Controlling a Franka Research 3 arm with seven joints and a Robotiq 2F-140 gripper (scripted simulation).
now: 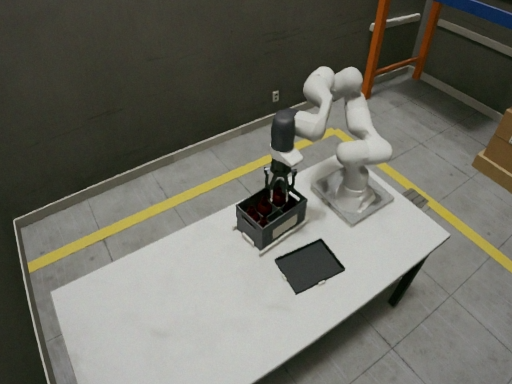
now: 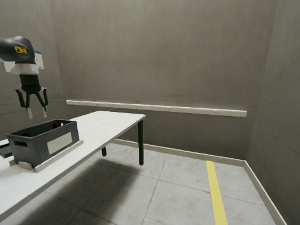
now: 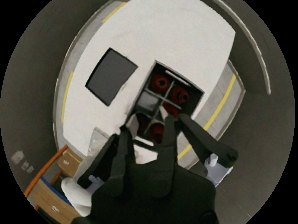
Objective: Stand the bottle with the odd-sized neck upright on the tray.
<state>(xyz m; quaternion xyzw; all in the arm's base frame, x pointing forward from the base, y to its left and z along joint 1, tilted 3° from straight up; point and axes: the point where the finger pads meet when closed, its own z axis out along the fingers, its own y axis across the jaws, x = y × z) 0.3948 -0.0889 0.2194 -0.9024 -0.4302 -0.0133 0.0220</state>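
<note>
My hand is 4 cm to the left of the dark grey crate and 17 cm above it. The rest, counted from my hand: flat black tray 24 cm to the left, 24 cm below.
</note>
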